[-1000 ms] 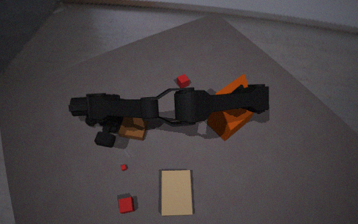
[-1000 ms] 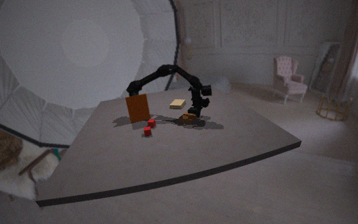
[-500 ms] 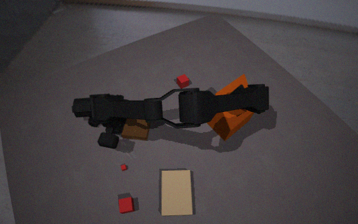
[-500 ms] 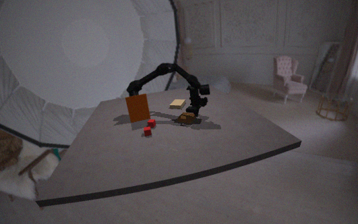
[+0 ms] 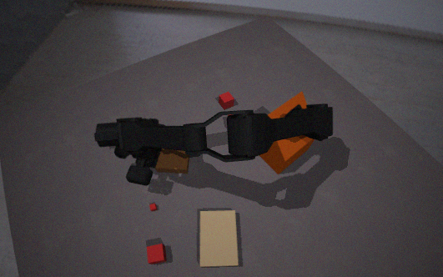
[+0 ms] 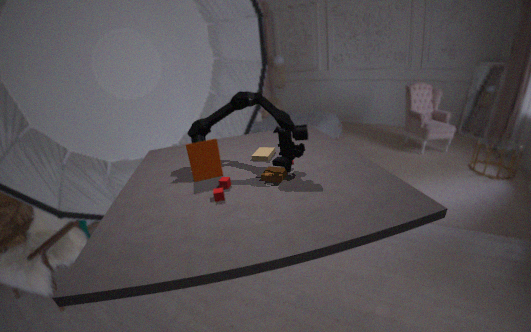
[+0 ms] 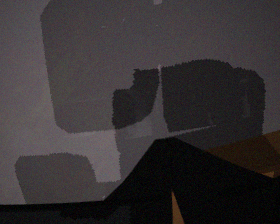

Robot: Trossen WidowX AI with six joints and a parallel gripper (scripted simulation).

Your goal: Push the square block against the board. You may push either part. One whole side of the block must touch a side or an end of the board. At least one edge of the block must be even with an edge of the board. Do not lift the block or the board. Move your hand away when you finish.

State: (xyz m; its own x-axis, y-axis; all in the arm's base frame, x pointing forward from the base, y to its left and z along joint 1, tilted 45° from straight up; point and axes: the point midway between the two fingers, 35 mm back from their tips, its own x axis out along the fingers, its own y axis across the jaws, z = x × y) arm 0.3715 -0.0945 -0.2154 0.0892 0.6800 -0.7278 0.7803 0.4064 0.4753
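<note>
Now: gripper tip 7 cm past the square block and 2 cm to the right of it. The rest, counted from my gripper tip: board: 1 cm behind, 30 cm to the left; tiny cube: 7 cm ahead, 11 cm to the left, 1 cm below.
</note>
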